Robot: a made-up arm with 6 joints.
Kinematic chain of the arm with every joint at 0, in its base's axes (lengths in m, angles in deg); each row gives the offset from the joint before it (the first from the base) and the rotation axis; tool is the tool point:
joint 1: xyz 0 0 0.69 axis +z
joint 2: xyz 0.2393 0 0 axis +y
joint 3: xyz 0 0 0.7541 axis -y
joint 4: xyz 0 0 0.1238 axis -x
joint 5: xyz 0.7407 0 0 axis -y
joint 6: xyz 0.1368 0 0 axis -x
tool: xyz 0 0 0
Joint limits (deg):
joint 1: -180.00..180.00
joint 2: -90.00..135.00
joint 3: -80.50..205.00
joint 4: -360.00..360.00
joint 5: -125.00..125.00
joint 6: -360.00..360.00
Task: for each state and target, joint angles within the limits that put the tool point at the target. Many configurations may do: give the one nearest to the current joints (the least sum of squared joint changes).
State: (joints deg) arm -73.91 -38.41 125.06 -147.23 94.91 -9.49
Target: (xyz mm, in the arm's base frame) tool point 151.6 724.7 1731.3
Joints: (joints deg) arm -106.59 -28.08 120.59 -153.06 95.77 -9.49
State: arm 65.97 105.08 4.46 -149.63 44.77 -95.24
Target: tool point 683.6 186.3 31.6
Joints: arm 20.40 81.84 -30.21 -146.44 57.33 -95.24
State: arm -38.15 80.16 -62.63 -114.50 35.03 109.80
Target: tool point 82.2 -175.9 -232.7
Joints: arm -45.94 122.38 -27.41 -110.66 29.62 109.80
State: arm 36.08 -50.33 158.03 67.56 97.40 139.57
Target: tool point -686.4 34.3 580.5
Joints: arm 7.48 -45.91 179.68 66.74 101.00 139.57
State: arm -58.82 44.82 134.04 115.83 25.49 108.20
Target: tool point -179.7 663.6 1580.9
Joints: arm -70.47 -4.97 159.16 113.72 24.79 108.20
